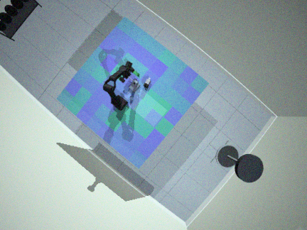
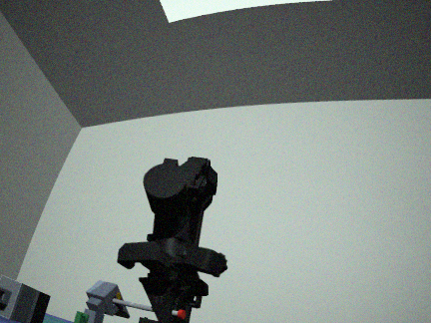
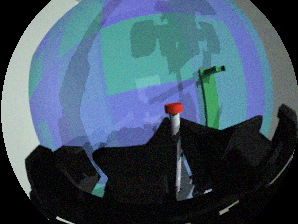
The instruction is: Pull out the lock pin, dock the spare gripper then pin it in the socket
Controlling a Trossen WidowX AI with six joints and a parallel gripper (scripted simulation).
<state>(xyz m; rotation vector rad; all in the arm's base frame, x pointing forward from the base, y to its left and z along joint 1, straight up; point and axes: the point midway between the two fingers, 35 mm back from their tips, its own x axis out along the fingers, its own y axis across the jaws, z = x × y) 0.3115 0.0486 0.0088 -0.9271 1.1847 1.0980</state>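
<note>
Now: the green upright piece 90 mm ahead of my gripper tip, 20 mm to the right of it and 40 mm below it. From my gripper tip the other things lie so: spare gripper 50 mm ahead, 230 mm to the right, 30 mm below; then mount 40 mm behind, 110 mm to the right, 10 mm below.
</note>
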